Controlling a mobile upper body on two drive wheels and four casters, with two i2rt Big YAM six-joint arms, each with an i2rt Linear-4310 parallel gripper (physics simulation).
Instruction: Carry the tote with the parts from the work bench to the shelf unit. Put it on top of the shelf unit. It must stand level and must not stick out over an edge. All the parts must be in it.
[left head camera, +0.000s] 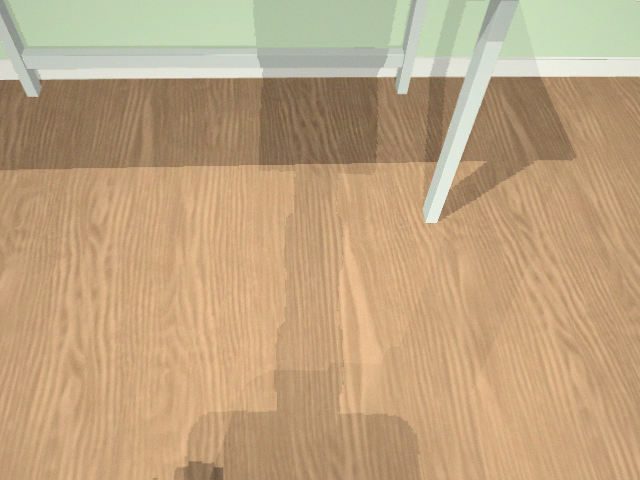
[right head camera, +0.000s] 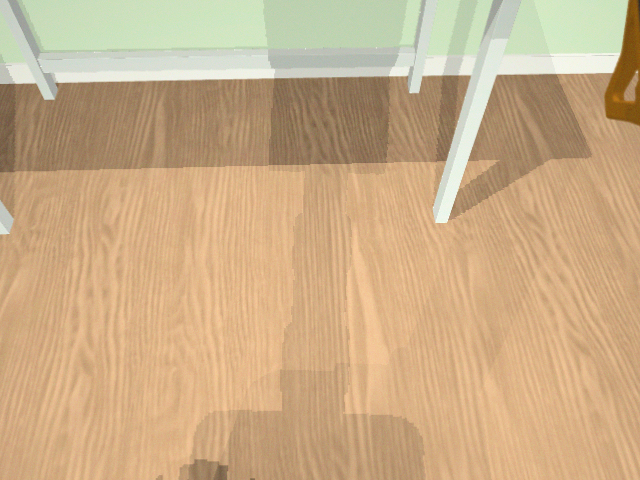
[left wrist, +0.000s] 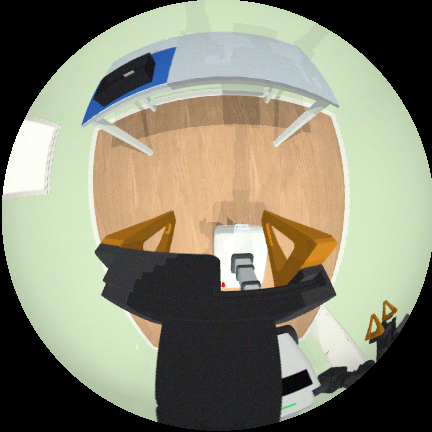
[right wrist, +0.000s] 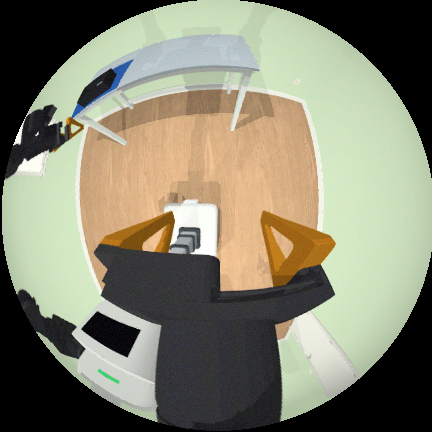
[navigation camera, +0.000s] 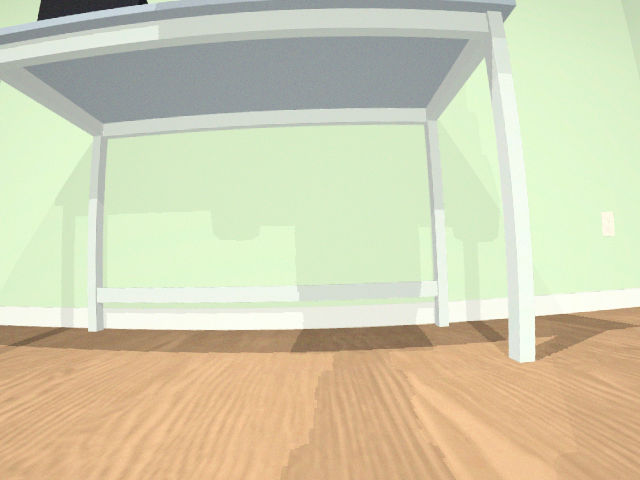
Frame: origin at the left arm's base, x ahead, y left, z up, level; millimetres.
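Seen in the pictures: left gripper, between the fingertips: (left wrist: 218, 214) (right wrist: 75, 131); right gripper, between the fingertips: (right wrist: 217, 215).
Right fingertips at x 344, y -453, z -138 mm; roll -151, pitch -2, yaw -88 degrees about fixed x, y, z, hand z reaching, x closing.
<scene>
A point is followed by its place in that frame.
The black tote (left wrist: 140, 75) {x 1168, y 340, z -431 mm} (right wrist: 97, 89) {x 1160, y 389, z -434 mm} (navigation camera: 93, 9) {x 1152, y 440, z -453 mm} stands on a blue mat (left wrist: 167, 65) {x 1296, y 255, z -494 mm} (right wrist: 123, 75) {x 1276, y 226, z -494 mm} at the left end of the work bench (left wrist: 240, 60) {x 1306, y -102, z -496 mm} (right wrist: 200, 52) {x 1374, y -323, z -496 mm} (navigation camera: 289, 23) {x 1188, y -105, z -564 mm}. A small light grey piece (left wrist: 129, 73) {x 1304, y 471, z -464 mm} shows at the tote; the other contents cannot be made out. My left gripper (left wrist: 218, 214) {x 590, y 0, z -223 mm} is open and empty, well short of the bench. My right gripper (right wrist: 217, 215) {x 344, y -453, z -138 mm} (left wrist: 378, 306) is open and empty, also away from the bench; part of one orange finger shows at the upper right of the right head camera view. The shelf unit does not show in these views.
Bench legs (left head camera: 465, 113) {x 1216, y -627, z -925 mm} (right head camera: 473, 113) {x 1216, y -632, z -930 mm} (navigation camera: 519, 206) {x 1216, y -635, z -1046 mm} stand ahead, with a low rear crossbar (left head camera: 206, 59) {x 1813, y 158, z -1250 mm} (navigation camera: 206, 294) {x 1801, y 328, z -1258 mm} near the green wall (navigation camera: 578, 155) {x 2032, y -1346, z -681 mm}. A white window (left wrist: 27, 160) is at the left. A white panel (left wrist: 340, 340) {x -1542, y -2054, z -476 mm} (right wrist: 325, 355) {x -1671, y -2064, z -265 mm} shows at the lower right in both wrist views.
</scene>
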